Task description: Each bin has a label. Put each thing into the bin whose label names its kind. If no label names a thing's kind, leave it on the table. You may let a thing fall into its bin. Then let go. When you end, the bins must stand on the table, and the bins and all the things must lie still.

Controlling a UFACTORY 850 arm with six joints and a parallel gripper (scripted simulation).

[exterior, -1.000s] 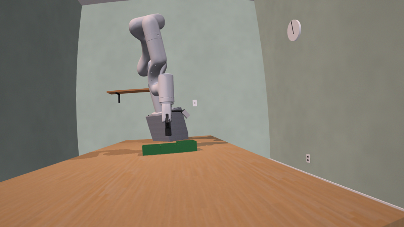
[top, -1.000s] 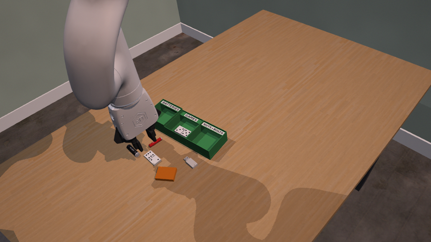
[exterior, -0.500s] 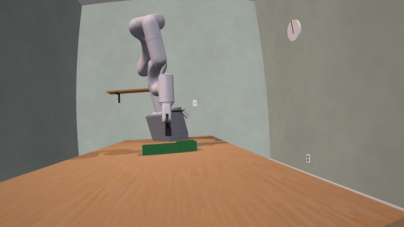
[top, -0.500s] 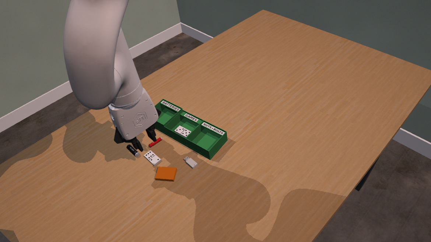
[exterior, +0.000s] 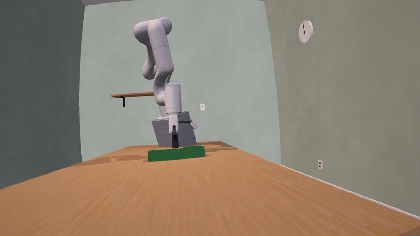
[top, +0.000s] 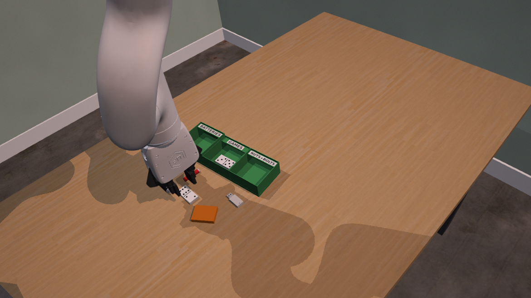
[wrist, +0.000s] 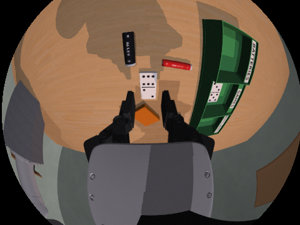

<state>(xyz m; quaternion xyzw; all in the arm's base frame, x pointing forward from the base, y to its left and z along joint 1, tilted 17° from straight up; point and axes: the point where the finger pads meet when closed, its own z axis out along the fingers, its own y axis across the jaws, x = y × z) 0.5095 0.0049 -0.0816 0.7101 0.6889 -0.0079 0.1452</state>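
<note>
The red battery lies 4 cm ahead of my hand, 4 cm to the left of it and 5 cm below it. From my hand the other things lie so: black battery (2 cm behind, 6 cm to the left, 5 cm below); then orange flat block (1 cm behind, 7 cm to the right, 5 cm below); then white USB stick (6 cm ahead, 10 cm to the right, 5 cm below).
</note>
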